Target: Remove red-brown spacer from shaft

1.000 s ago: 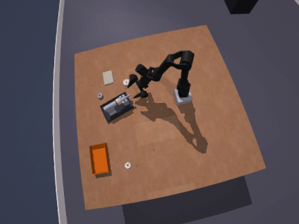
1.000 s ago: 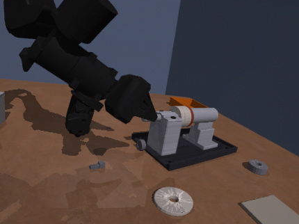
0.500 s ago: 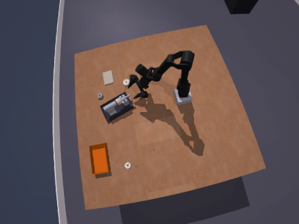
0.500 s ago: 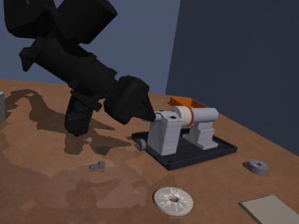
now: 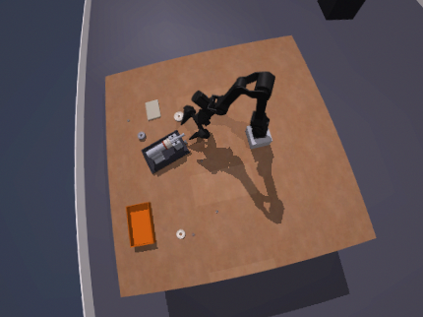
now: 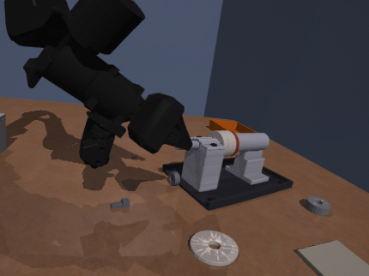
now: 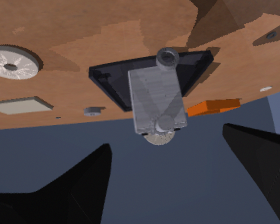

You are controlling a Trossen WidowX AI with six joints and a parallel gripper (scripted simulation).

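My gripper tip is now 7 cm short of the grey shaft, 4 cm to the right of it and 1 cm above it. Round my gripper tip: red-brown spacer 11 cm ahead, 5 cm to the left, 1 cm below; then cream spacer 8 cm ahead, 4 cm to the left, 1 cm below; then bolt 7 cm behind, 6 cm to the right, 9 cm below.
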